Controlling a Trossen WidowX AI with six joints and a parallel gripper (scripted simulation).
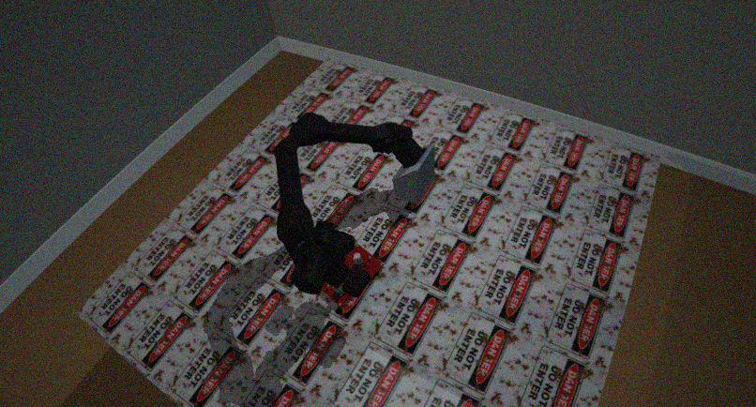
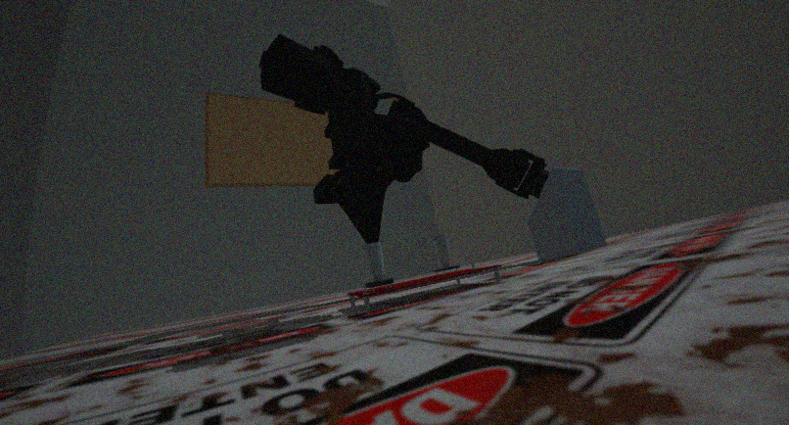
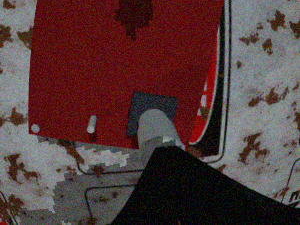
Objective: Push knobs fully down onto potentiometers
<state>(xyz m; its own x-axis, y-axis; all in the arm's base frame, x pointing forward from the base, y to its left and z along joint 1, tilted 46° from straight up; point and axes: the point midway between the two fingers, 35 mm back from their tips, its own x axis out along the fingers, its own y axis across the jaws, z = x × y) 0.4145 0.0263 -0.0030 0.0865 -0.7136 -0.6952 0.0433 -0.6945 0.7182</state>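
The knob lies 1 cm below my gripper tip.
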